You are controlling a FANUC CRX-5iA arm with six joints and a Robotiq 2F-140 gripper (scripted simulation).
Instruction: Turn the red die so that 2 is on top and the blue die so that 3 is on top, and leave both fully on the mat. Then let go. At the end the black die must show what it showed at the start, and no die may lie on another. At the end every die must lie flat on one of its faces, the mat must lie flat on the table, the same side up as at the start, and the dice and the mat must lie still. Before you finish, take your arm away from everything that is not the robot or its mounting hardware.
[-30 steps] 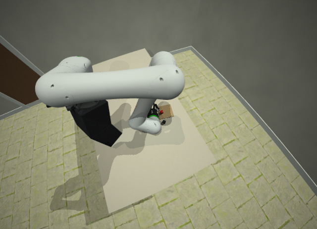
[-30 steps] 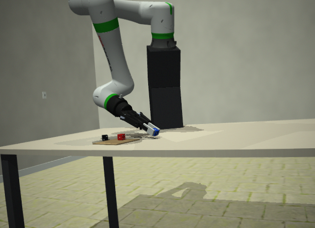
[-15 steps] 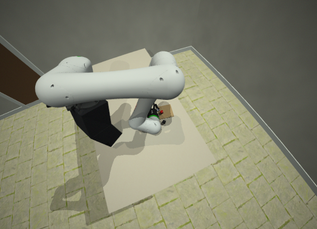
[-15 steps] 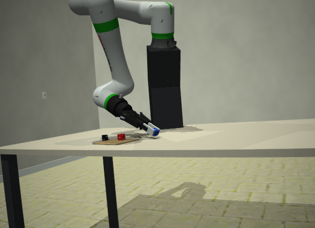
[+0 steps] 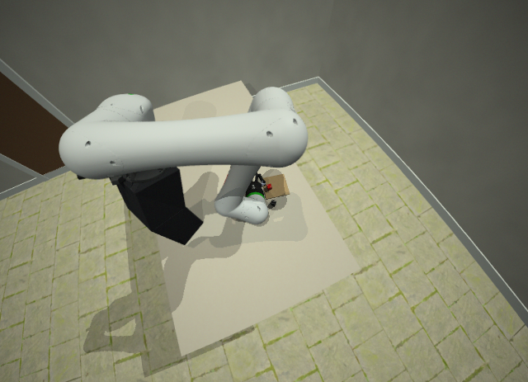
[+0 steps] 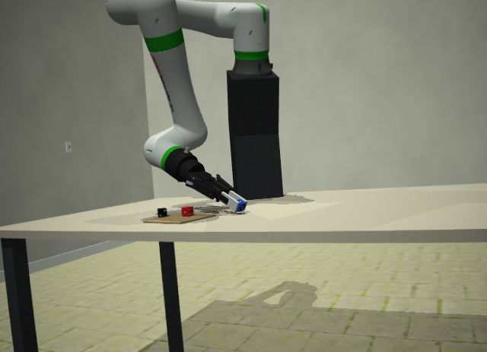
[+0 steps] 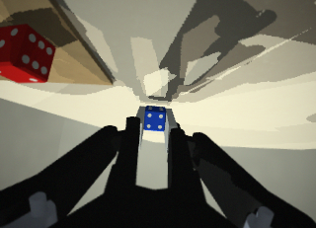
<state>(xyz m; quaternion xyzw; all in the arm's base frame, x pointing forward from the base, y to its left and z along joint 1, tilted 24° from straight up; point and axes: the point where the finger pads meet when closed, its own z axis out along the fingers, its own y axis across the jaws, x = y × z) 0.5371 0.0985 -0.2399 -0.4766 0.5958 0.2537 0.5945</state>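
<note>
The red die lies 4 cm ahead of my hand, 12 cm to the right of it and 2 cm below it. From my hand the other things lie so: blue die: 1 cm ahead, 2 cm to the left, 1 cm below; black die: 1 cm ahead, 22 cm to the right, 2 cm below; brown mat: 8 cm ahead, 13 cm to the right, 3 cm below.
</note>
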